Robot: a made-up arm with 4 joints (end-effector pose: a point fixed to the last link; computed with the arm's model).
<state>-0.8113 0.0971 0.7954 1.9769</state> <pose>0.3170 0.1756 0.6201 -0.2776 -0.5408 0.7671 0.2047</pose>
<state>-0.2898 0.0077 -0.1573 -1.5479</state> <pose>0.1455 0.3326 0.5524 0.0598 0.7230 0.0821 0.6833</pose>
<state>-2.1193 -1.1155 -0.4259 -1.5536</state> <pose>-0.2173 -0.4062 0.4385 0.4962 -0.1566 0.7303 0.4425</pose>
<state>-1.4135 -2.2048 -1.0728 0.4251</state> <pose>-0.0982 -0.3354 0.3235 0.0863 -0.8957 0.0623 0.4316</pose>
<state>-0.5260 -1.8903 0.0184 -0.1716</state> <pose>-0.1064 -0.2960 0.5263 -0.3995 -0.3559 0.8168 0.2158</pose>
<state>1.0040 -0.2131 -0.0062 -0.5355</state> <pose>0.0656 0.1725 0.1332 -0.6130 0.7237 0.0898 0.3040</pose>
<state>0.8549 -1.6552 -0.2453 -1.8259</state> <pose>-0.2598 0.1244 0.5913 -0.3724 0.8001 0.3075 0.3558</pose>
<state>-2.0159 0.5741 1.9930 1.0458</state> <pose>0.3615 -0.1896 0.5792 -0.3867 0.5553 -0.7331 0.0679</pose>
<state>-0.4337 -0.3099 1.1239 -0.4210</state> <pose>0.1090 0.1145 0.7075 -0.2045 0.6133 0.7527 0.1241</pose>
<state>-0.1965 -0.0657 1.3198 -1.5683</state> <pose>0.2021 0.3225 0.6466 -0.0698 0.9906 0.1159 0.0200</pose>
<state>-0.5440 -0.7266 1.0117 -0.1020</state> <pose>0.0127 -0.0094 0.7062 -0.3401 0.2831 0.8930 0.0825</pose>
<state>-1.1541 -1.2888 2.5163 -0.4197</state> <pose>-0.0241 -0.3022 0.7281 0.6166 -0.2704 -0.6040 0.4265</pose>
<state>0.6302 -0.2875 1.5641 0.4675</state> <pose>0.1585 0.2327 0.3129 0.0166 -0.7175 -0.6908 0.0877</pose>
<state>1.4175 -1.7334 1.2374 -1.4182</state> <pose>-0.1495 0.3059 0.4858 0.4775 -0.7294 0.0510 0.4872</pose>
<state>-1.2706 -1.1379 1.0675 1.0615</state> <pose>-0.0497 -0.2139 0.6315 0.3409 0.6520 -0.6680 0.1117</pose>
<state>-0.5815 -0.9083 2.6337 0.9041</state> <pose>0.0109 -0.0087 0.6775 -0.1701 -0.1017 -0.7796 0.5941</pose>
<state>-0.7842 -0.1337 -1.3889 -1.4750</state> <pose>0.1733 0.2496 0.6879 0.3370 0.1709 0.1028 0.9201</pose>
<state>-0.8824 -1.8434 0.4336 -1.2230</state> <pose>-0.1564 -0.4381 0.4727 -0.4035 0.0756 0.8335 0.3698</pose>
